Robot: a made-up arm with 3 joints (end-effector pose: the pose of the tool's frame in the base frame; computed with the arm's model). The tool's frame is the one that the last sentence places.
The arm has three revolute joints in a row. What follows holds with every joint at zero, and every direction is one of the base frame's. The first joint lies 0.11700 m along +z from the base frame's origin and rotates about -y. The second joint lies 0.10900 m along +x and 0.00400 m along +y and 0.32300 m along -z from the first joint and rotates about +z. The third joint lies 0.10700 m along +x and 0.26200 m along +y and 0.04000 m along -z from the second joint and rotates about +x. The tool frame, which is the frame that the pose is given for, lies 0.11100 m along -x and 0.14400 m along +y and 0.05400 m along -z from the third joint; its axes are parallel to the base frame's.
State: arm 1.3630 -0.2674 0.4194
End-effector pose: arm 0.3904 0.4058 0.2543 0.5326 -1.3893 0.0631
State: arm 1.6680 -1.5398 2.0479
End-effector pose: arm 0.1751 0.0156 0.4883 -1.9120 1.9004 -0.5932
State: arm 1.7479 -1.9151 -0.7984
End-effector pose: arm 0.4228 -0.1015 0.6144 1.0133 -0.4729 -1.5288
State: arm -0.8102 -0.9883 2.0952
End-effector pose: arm 0.0568 0.1375 -0.2492 1.4282 -0.4801 -1.2186
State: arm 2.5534 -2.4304 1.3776
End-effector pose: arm -0.1505 -0.2530 0.4963 -1.8363 1.0433 -0.0049
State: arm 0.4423 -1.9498 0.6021
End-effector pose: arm 0.5847 -0.1444 0.0332 0.8231 -0.8752 -1.8010
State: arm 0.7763 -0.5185 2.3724
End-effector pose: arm 0.3016 0.1763 0.0992 2.3623 -0.9747 0.6824
